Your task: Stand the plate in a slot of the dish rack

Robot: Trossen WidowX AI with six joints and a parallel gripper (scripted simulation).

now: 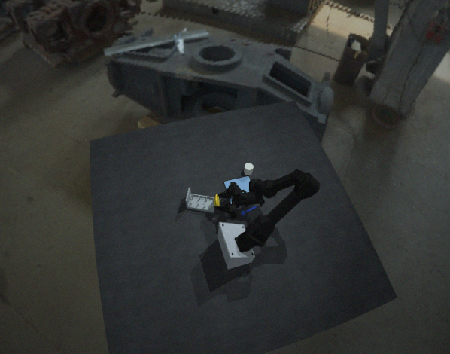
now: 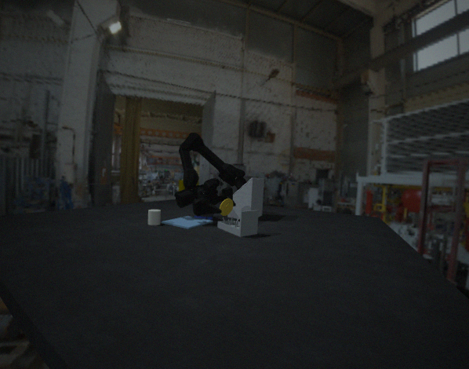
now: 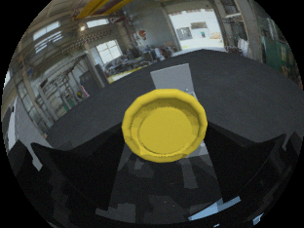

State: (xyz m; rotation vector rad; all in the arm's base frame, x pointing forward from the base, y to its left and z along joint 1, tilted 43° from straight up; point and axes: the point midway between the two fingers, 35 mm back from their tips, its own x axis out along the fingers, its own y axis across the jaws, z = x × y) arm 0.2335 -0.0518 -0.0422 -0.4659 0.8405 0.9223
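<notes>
My gripper tip is now 40 mm short of the dish rack, 50 mm to the right of it and 40 mm above it. Round my gripper tip: light blue mat (40 mm ahead, 150 mm to the right, 60 mm below); then blue spoon (70 mm behind, 140 mm to the right, 60 mm below); then yellow plate (10 mm to the right).
</notes>
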